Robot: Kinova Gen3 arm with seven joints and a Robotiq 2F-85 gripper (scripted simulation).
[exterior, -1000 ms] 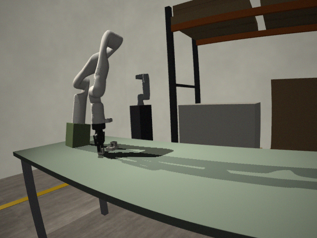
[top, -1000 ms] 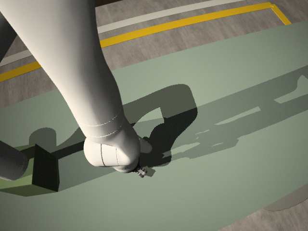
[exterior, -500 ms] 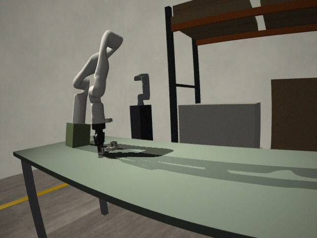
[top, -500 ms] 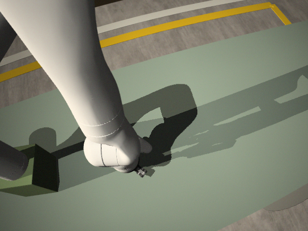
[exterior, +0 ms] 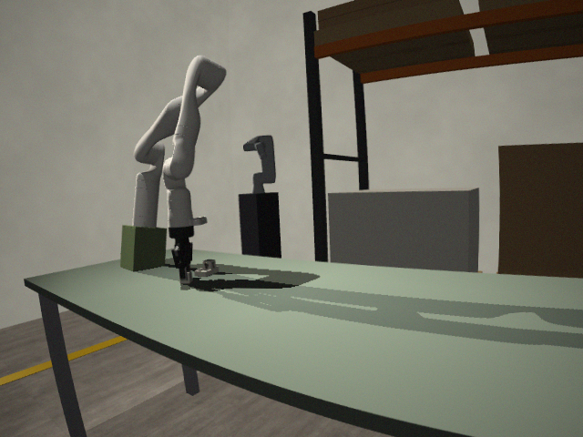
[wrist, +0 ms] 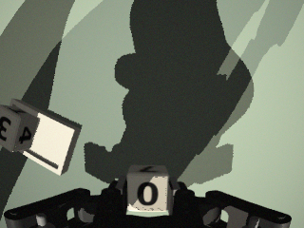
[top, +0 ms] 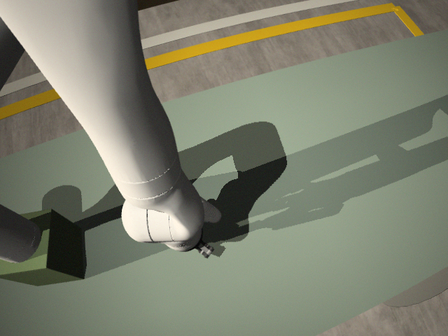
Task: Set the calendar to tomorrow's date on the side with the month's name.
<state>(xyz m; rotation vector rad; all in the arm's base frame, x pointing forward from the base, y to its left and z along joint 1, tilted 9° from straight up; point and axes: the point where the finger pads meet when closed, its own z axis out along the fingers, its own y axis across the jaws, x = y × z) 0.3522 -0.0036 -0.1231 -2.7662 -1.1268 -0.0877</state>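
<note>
The white cube is 10 mm below my hand. From my hand the other things lie so: white tray: 100 mm to the left, 50 mm behind, 20 mm below.
</note>
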